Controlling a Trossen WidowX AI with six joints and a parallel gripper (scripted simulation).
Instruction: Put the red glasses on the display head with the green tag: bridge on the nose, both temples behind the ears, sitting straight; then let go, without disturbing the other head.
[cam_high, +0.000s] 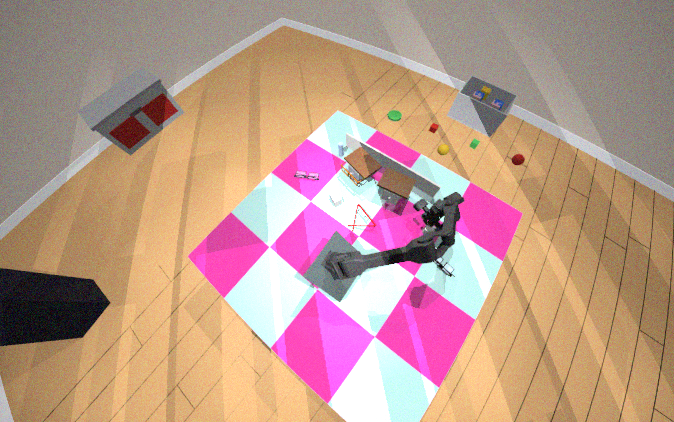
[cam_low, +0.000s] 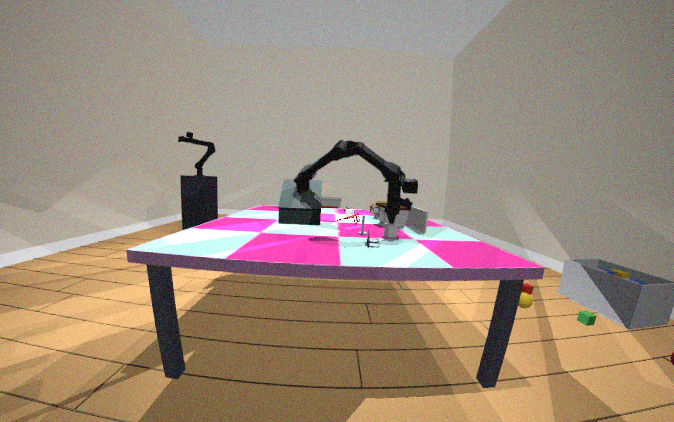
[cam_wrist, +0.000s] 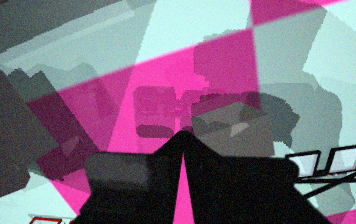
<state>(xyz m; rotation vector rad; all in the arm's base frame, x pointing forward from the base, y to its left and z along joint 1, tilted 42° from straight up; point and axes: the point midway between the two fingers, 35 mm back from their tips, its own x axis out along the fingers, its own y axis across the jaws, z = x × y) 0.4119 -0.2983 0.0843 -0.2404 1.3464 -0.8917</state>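
My gripper tip is 140 mm past the grey stand, 10 mm to the left of it and 10 mm above it. From my gripper tip the other things lie so: grey panel: 310 mm to the left, 220 mm ahead, 20 mm above.
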